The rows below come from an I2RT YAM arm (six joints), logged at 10 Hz.
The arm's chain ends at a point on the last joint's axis. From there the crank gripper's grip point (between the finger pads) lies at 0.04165 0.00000 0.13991 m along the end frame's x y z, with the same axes.
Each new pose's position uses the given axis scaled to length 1; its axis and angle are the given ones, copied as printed.
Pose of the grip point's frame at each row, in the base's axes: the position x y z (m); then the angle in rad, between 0 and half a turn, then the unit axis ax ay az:
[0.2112, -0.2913, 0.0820, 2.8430, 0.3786, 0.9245, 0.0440]
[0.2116, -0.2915, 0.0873, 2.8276, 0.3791, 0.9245, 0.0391]
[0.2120, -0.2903, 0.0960, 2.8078, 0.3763, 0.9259, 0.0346]
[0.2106, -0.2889, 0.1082, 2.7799, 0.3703, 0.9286, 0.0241]
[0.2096, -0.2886, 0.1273, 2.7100, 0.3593, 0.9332, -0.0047]
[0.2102, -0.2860, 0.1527, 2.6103, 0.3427, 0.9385, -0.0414]
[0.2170, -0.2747, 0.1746, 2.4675, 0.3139, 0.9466, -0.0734]
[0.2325, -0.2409, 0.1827, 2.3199, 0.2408, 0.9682, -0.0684]
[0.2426, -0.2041, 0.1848, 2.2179, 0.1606, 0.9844, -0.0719]
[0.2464, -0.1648, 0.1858, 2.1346, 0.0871, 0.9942, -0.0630]
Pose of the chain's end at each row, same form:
[0.1967, -0.3159, 0.2252, 2.8430, 0.3786, 0.9245, 0.0440]
[0.1955, -0.3140, 0.2306, 2.8276, 0.3791, 0.9245, 0.0391]
[0.1939, -0.3105, 0.2394, 2.8078, 0.3763, 0.9259, 0.0346]
[0.1901, -0.3047, 0.2519, 2.7799, 0.3703, 0.9286, 0.0241]
[0.1830, -0.2930, 0.2708, 2.7100, 0.3593, 0.9332, -0.0047]
[0.1742, -0.2757, 0.2938, 2.6103, 0.3427, 0.9385, -0.0414]
[0.1653, -0.2501, 0.3089, 2.4675, 0.3139, 0.9466, -0.0734]
[0.1615, -0.2149, 0.3076, 2.3199, 0.2408, 0.9682, -0.0684]
[0.1587, -0.1785, 0.3015, 2.2179, 0.1606, 0.9844, -0.0719]
[0.1518, -0.1444, 0.2951, 2.1346, 0.0871, 0.9942, -0.0630]

